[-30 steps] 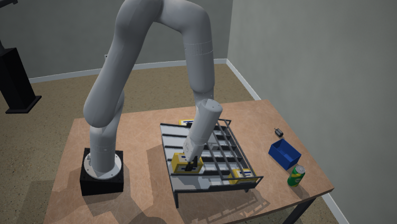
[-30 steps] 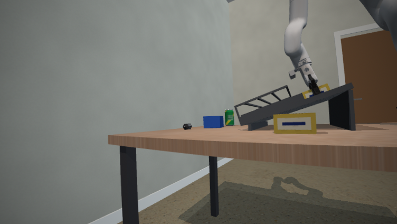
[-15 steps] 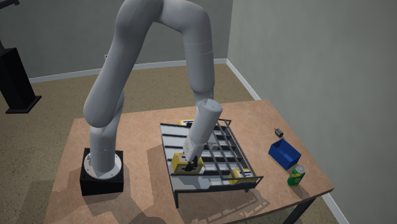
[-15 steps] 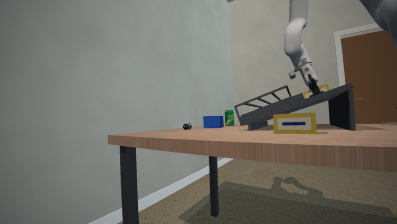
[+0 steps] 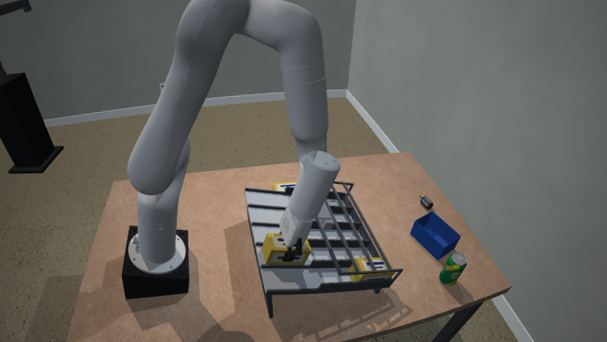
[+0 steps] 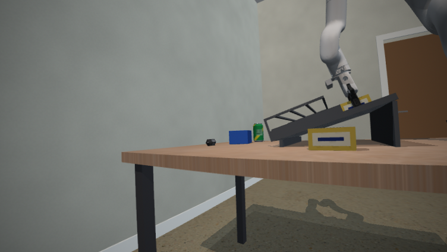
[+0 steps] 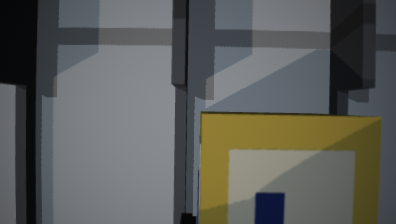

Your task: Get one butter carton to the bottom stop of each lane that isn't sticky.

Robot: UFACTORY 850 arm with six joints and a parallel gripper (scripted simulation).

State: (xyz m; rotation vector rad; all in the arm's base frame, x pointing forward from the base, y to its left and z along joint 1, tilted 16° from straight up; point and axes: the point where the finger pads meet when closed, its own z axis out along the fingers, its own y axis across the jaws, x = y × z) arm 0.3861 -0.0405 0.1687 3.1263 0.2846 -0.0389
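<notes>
My hand is 4 cm to the left of the dark divider and 4 cm above it. From my hand the other things lie so: small black object: 62 cm ahead, 34 cm to the left, 15 cm below.
</notes>
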